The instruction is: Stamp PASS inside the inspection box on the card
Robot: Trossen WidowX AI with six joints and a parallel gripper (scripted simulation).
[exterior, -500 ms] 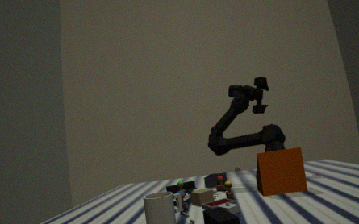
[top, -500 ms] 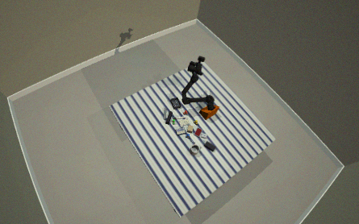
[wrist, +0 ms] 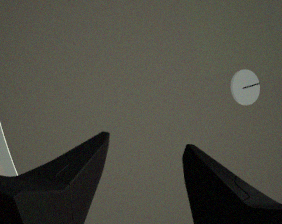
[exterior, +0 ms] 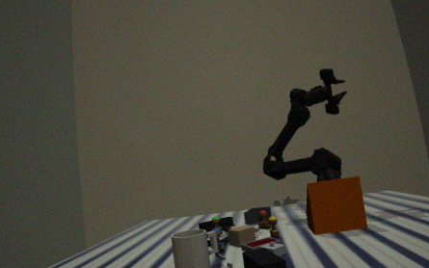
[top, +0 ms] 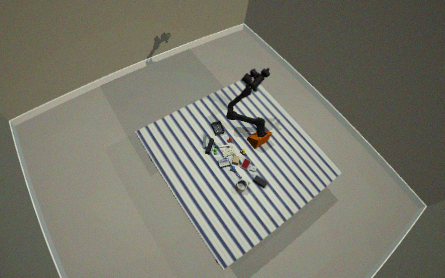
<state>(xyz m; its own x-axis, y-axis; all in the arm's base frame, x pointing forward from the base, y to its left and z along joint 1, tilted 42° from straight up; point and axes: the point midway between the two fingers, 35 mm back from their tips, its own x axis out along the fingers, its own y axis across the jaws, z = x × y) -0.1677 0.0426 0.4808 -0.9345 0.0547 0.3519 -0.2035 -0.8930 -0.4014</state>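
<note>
Right now the stamp with green knob is 600 mm ahead of my gripper tip, 480 mm below it and 130 mm to the left of it. The rest, counted from my gripper tip: dark tray 480 mm below, 440 mm ahead, 20 mm to the right; red-knobbed stamp 480 mm below, 440 mm ahead, 130 mm to the left; yellow-knobbed stamp 480 mm below, 430 mm ahead, 280 mm to the left.
</note>
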